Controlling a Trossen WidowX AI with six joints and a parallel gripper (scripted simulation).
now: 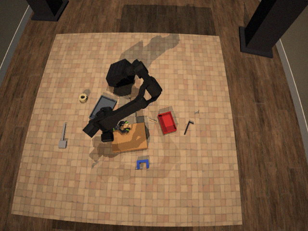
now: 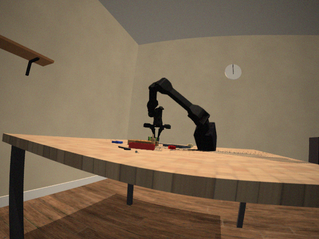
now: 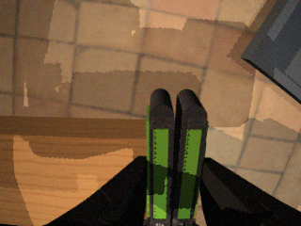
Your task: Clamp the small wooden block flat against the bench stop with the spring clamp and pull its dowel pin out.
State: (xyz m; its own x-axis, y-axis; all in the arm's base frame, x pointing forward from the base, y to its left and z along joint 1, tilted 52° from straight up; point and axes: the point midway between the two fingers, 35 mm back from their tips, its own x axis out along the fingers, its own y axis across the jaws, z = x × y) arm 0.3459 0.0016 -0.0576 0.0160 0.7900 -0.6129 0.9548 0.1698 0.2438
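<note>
My gripper is now 30 mm past the dowel pin, 100 mm to the right of it and 30 mm above it. Also, from my hand: grey tray 120 mm behind, 90 mm to the right, 80 mm below; then small wooden block 30 mm behind, 100 mm to the left, 50 mm below; then wooden board 20 mm ahead, 110 mm to the left, 70 mm below.
</note>
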